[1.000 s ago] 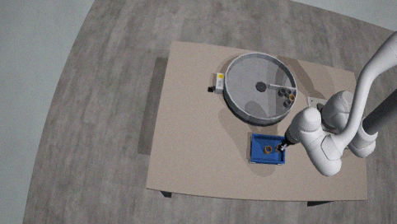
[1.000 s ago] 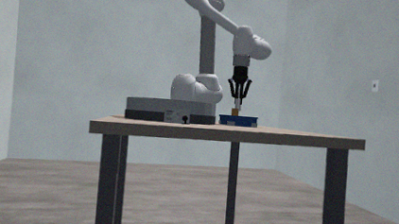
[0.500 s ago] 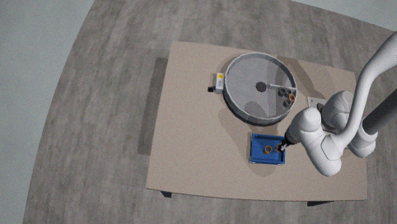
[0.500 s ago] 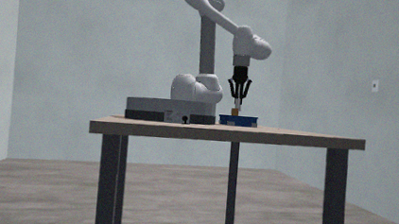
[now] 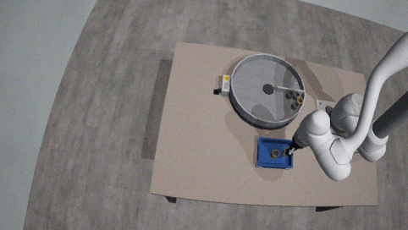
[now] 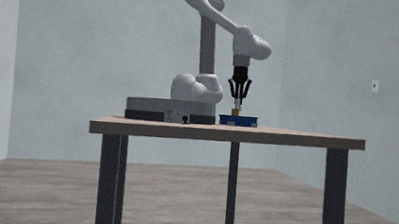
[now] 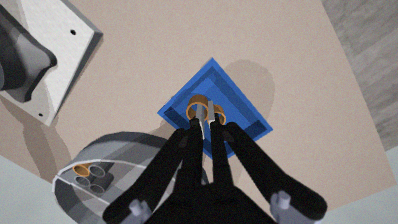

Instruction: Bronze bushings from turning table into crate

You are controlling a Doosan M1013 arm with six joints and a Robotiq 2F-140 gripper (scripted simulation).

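Now: the blue crate 80 mm below my hand and 40 mm ahead of it. Also, from my hand: grey turning table 340 mm to the right, 150 mm ahead, 60 mm below.
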